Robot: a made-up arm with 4 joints.
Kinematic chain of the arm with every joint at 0, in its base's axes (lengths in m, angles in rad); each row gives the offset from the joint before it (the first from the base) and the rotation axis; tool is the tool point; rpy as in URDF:
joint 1: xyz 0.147 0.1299 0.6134 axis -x
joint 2: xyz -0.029 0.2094 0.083 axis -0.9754 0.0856 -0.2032
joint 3: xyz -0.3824 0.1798 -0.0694 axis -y
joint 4: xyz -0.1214 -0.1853 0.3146 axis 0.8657 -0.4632 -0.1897
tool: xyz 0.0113 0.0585 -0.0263 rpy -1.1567 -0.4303 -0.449
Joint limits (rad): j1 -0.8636..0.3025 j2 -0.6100..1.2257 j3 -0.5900..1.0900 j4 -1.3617..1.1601
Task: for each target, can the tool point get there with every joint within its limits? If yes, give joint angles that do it. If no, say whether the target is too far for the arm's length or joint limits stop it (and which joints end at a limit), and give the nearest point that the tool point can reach.
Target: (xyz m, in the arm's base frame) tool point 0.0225 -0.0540 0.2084
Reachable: no: joint limits stop it (at a limit: joint 1, joint 2, joint 3, joint 4) | nearest point -0.2453 -0.0245 0.7945 | short by 0.645 m
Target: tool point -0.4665 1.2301 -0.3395
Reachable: no: too far | nearest point -0.3947 0.7087 0.5304 | short by 1.017 m
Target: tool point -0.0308 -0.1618 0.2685
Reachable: no: joint limits stop it (at a limit: joint 1, joint 2, joint 3, joint 4) | nearest point -0.2453 -0.0245 0.7945 | short by 0.584 m
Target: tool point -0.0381 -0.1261 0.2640
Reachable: no: joint limits stop it (at a limit: joint 1, joint 2, joint 3, joint 4) | nearest point -0.2453 -0.0245 0.7945 | short by 0.579 m
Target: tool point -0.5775 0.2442 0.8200
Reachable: yes | joints -0.6127 -0.3228 0.9377 0.3493
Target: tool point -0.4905 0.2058 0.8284
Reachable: yes | joints -0.3768 -0.3308 0.3910 -0.9427
